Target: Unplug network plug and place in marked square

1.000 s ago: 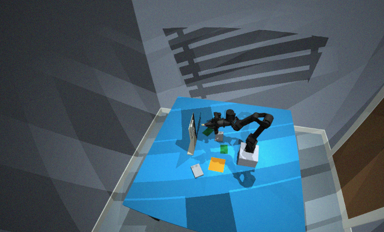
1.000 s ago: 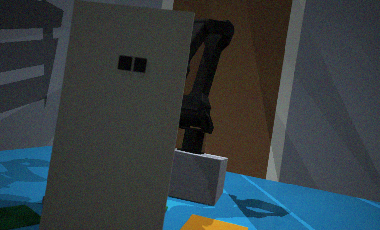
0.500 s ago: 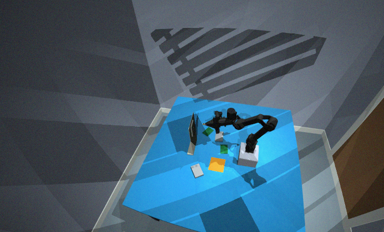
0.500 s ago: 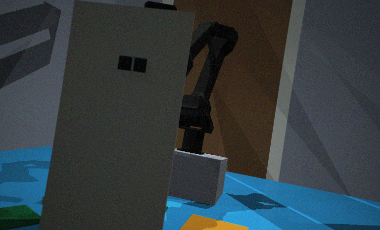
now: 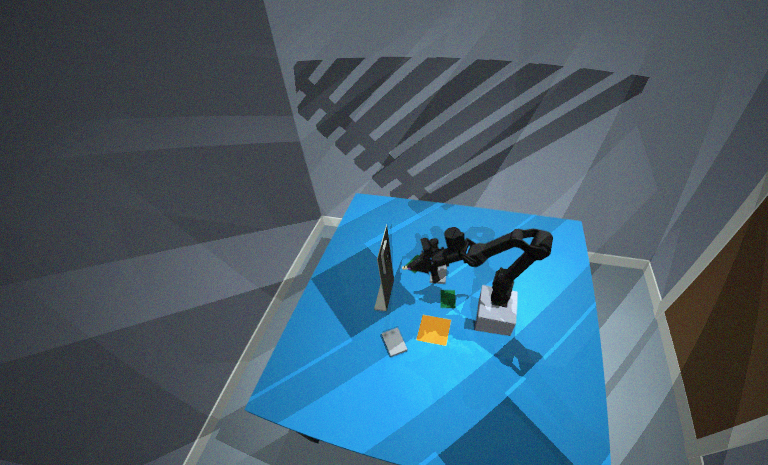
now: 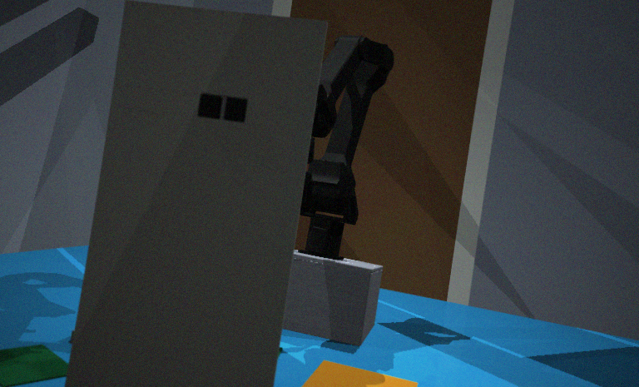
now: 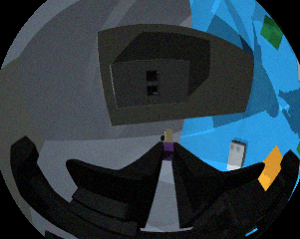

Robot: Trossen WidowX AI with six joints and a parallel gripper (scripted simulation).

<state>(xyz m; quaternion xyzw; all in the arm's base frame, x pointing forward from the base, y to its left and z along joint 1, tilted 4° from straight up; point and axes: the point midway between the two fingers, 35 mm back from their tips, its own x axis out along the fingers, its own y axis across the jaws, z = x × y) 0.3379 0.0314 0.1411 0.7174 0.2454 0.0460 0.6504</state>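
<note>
Right now my gripper tip is 270 mm above the orange square, 120 mm past it and 80 mm to the right of it. Round my gripper tip: upright panel (110 mm below, 110 mm ahead, 30 mm to the right); then network plug (right at my gripper tip).
</note>
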